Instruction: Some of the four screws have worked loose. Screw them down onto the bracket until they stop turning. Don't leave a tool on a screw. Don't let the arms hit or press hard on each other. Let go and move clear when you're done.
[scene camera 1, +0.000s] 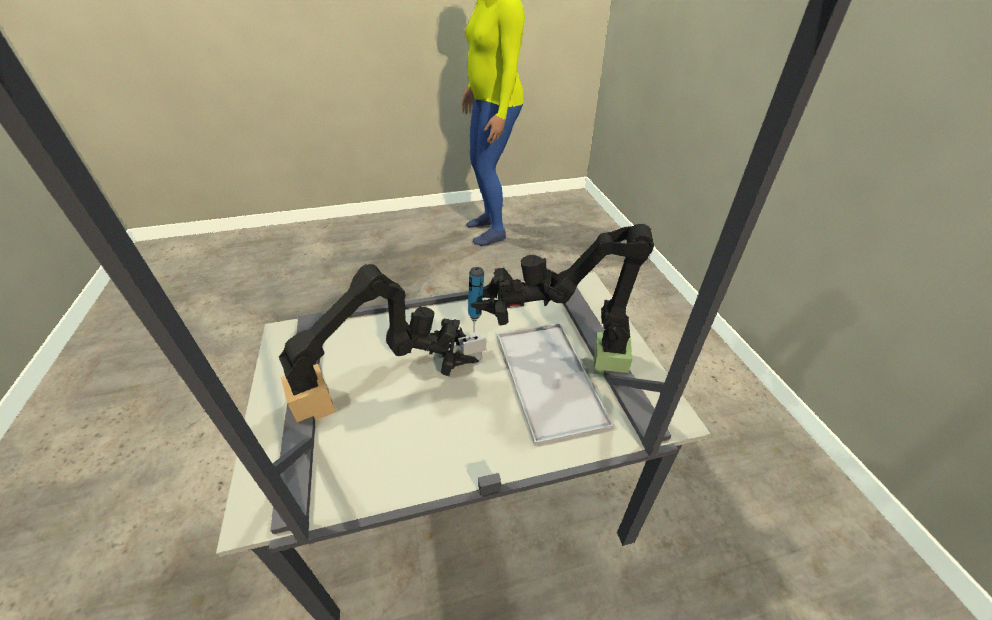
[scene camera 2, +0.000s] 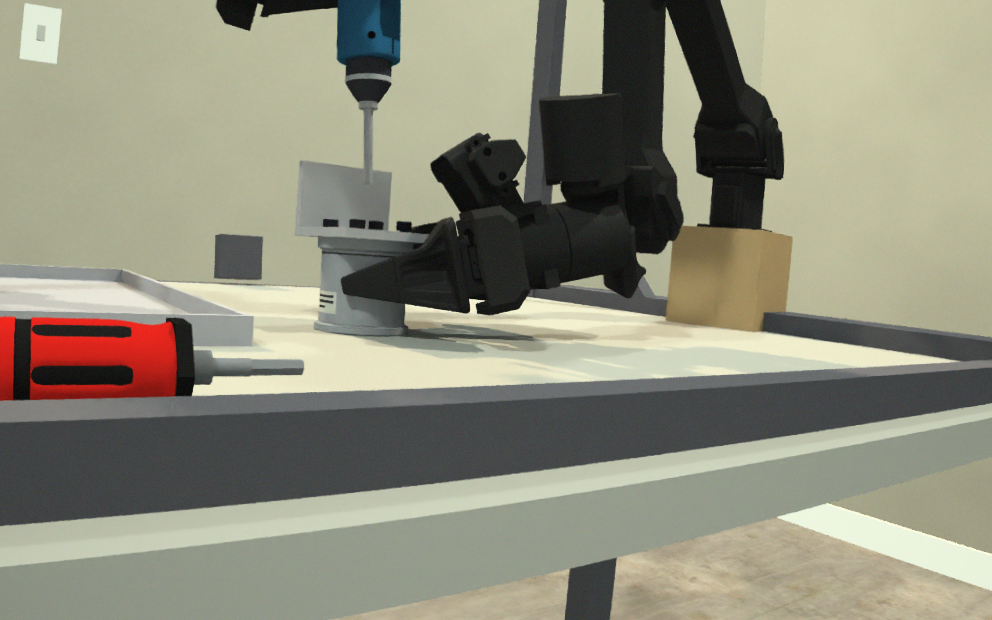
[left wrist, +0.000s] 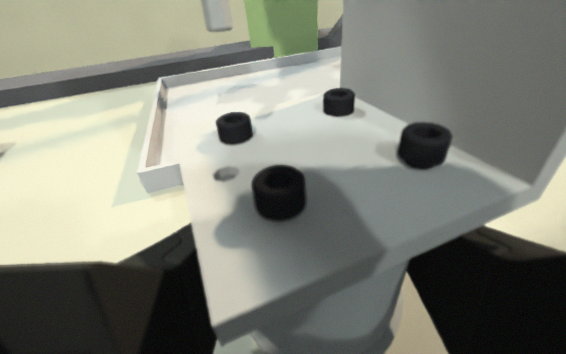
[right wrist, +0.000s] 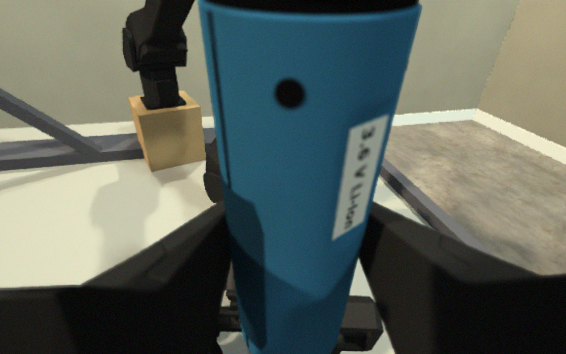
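Where they show: left gripper, fingertip midpoint: (scene camera 1: 478, 352) (scene camera 2: 336, 286) (left wrist: 312, 206); right gripper, fingertip midpoint: (scene camera 1: 471, 300) (right wrist: 292, 211); left arm's base, origin of the base link: (scene camera 1: 303, 382) (right wrist: 163, 101); right arm's base, origin of the base link: (scene camera 1: 614, 345).
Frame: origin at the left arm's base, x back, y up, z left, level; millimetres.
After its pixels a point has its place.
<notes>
The grey bracket (scene camera 1: 474, 345) {z -96, x -469, y -12 mm} (scene camera 2: 343, 197) {z -91, x -475, y -16 mm} (left wrist: 450, 75) {z -88, x -461, y -22 mm} sits on a round grey stand (scene camera 2: 365, 318) {z -38, x -494, y -94 mm} (left wrist: 325, 325) {z -44, x -454, y -75 mm}. Four black screws show in the left wrist view: near screw (left wrist: 279, 195) {z -39, x -459, y -30 mm}, right screw (left wrist: 425, 146) {z -71, x -454, y -31 mm}, back screw (left wrist: 339, 102) {z -79, x -487, y -33 mm}, left screw (left wrist: 234, 128) {z -46, x -493, y -33 mm}. Their heads look low on the plate; whether each is fully seated I cannot tell. My left gripper (scene camera 1: 470, 350) {z -71, x -492, y -76 mm} (scene camera 2: 373, 274) {z -71, x -492, y -76 mm} is shut on the stand below the plate. My right gripper (scene camera 1: 480, 305) {z -49, x -488, y 120 mm} (right wrist: 292, 211) {z -49, x -488, y 120 mm} is shut on the blue electric screwdriver (scene camera 1: 475, 292) {z -74, x -490, y 164 mm} (scene camera 2: 368, 32) {z -37, x -510, y 83 mm} (right wrist: 295, 160) {z -69, x -517, y 160 mm}, upright. Its bit (scene camera 2: 367, 142) {z -47, x -496, y 17 mm} (left wrist: 217, 15) {z -46, x -490, y -6 mm} hangs above the screws, touching none.
A red screwdriver (scene camera 2: 95, 358) {z 112, x -734, y -85 mm} lies near the table edge in scene camera 2. A shallow tray (scene camera 1: 517, 388) {z -244, x -528, y -89 mm} (scene camera 2: 219, 329) {z -21, x -610, y -96 mm} lies beside the stand. A small grey block (scene camera 1: 488, 482) {z -473, x -305, y -48 mm} (scene camera 2: 238, 255) {z -456, x -318, y -70 mm} is at the opposite edge. The arms' grippers are close together, the right one higher.
</notes>
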